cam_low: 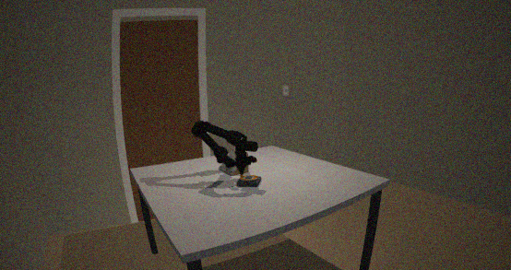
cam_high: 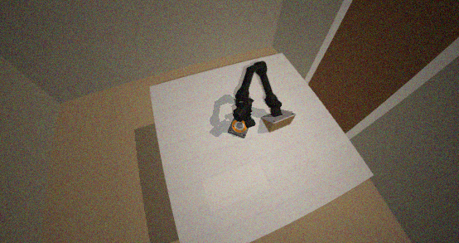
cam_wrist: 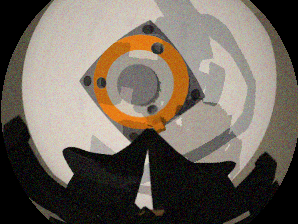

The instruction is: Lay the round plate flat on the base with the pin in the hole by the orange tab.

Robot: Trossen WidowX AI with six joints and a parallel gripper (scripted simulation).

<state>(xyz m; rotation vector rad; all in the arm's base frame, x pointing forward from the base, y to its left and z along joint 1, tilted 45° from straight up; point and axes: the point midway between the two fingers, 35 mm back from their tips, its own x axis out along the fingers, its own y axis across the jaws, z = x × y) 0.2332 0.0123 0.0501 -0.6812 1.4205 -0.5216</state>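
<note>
Now: the grey square base 5 cm ahead of my gripper tip, 2 cm to the left of it and 2 cm below it.
</note>
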